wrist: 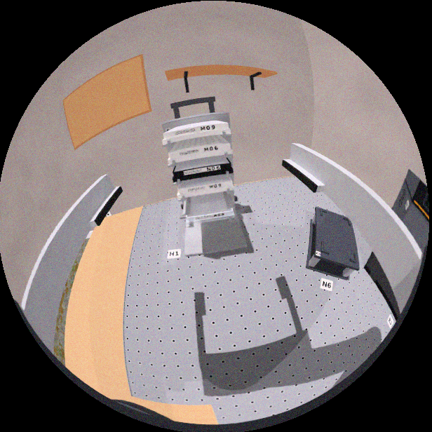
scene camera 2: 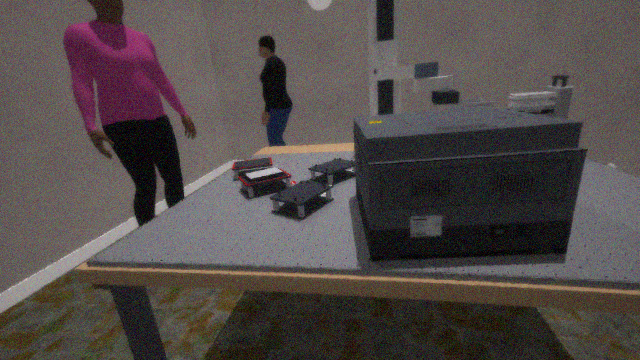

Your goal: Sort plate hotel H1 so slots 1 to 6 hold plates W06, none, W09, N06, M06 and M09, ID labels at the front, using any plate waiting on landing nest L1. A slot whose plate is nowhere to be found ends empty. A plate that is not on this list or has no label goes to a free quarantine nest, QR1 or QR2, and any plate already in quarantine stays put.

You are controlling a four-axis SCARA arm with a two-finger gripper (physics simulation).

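Frame: origin at the arm's base, x ahead, y left, z up, level; millimetres.
Seen in the pictures: gripper, fingertip midpoint: [scene camera 2: 488,102].
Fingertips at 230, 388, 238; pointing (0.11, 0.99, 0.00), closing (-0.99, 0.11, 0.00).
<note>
Offsets run from my fingertips to a thing's middle, as dx, dy, dz. "pt": to the spot under its first point.
Hotel H1 {+24, +168, -74} [scene camera 2: 564,102] [wrist: 193,244] stands ahead of my gripper [wrist: 196,160], which is open and empty, its fingers wide apart and clear of the plates. In the wrist view, from the top, are white plate M09 [wrist: 192,131], white plate M06 [wrist: 192,152], black plate N06 [wrist: 192,172] and white plate W09 [wrist: 195,189], in slots 6 to 3. Below them is a gap at slot 2. A plate [wrist: 207,216] sits lowest, in slot 1, its label too small to read surely. Scene camera 2 does not show the fingers clearly.
Dark nest N6 [wrist: 336,239] stands right of H1. Two red-rimmed nests {pt +168, -950, -175} [scene camera 2: 252,164] {pt +415, -857, -174} [scene camera 2: 250,183] stand at the left in scene camera 2; the nearer bears a white-topped plate {+337, -836, -168} [scene camera 2: 264,173]. Dark nests {pt +505, -654, -175} [scene camera 2: 302,192] {pt +235, -591, -175} [scene camera 2: 334,166] stand beside a large dark instrument {+563, -286, -98} [scene camera 2: 465,190]. Two people stand behind.
</note>
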